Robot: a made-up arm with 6 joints.
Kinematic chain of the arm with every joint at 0, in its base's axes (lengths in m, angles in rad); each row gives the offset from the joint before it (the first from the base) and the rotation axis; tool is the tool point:
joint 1: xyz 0 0 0.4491 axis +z
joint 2: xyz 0 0 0 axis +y
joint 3: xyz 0 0 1.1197 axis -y
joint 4: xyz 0 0 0 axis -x
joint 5: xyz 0.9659 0 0 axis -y
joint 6: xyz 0 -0.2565 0 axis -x
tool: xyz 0 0 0
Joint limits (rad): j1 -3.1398..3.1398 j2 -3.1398..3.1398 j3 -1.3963..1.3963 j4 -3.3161..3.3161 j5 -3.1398..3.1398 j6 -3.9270..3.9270
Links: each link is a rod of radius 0.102 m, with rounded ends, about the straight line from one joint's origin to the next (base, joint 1, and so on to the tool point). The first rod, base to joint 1, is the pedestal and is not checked.
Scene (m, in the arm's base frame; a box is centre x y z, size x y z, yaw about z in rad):
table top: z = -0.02
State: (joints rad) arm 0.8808 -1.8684 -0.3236 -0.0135 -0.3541 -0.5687
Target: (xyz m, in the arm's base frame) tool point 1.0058 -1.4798 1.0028
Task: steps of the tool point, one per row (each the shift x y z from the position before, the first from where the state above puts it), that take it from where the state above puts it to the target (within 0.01 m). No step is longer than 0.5 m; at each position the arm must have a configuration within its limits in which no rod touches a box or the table.
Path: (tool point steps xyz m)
1: 0.2131 -0.2769 0.0307
2: 0.3382 -0.2123 -0.0051
3: 0.4365 -0.0924 -0.0391
4: 0.4835 0.0686 -0.0700

